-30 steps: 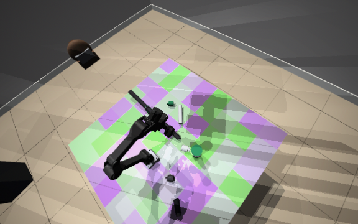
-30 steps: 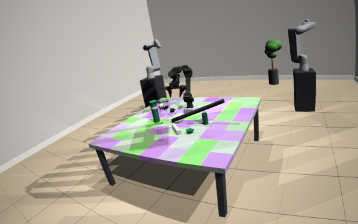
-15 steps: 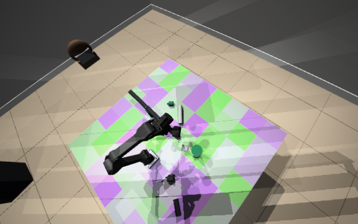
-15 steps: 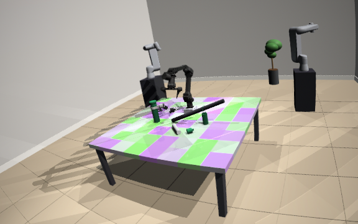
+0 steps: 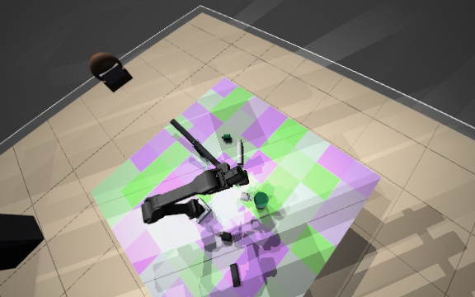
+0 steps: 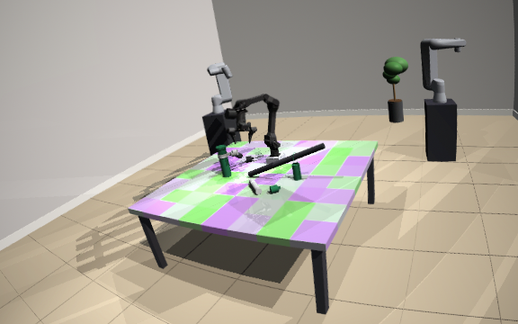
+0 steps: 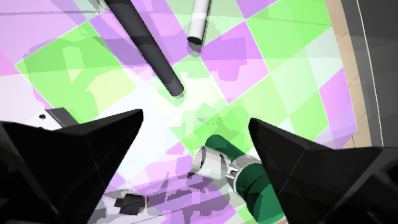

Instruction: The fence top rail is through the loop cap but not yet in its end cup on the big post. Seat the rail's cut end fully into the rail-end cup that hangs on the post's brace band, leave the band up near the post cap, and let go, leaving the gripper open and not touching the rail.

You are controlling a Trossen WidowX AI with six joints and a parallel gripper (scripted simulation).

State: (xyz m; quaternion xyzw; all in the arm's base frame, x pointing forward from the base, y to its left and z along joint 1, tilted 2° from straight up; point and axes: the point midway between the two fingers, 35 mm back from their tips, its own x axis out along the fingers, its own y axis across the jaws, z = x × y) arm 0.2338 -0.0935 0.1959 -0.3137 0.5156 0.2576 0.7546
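Right now my gripper tip is 100 mm to the left of the white rail-end cup, 70 mm above it and 20 mm past it. Also, from my gripper tip: white cylinder: 200 mm below, 190 mm ahead, 140 mm to the left; small green fitting: 280 mm to the left, 210 mm ahead, 190 mm below; short green post: 350 mm to the left, 110 mm below, 40 mm ahead.
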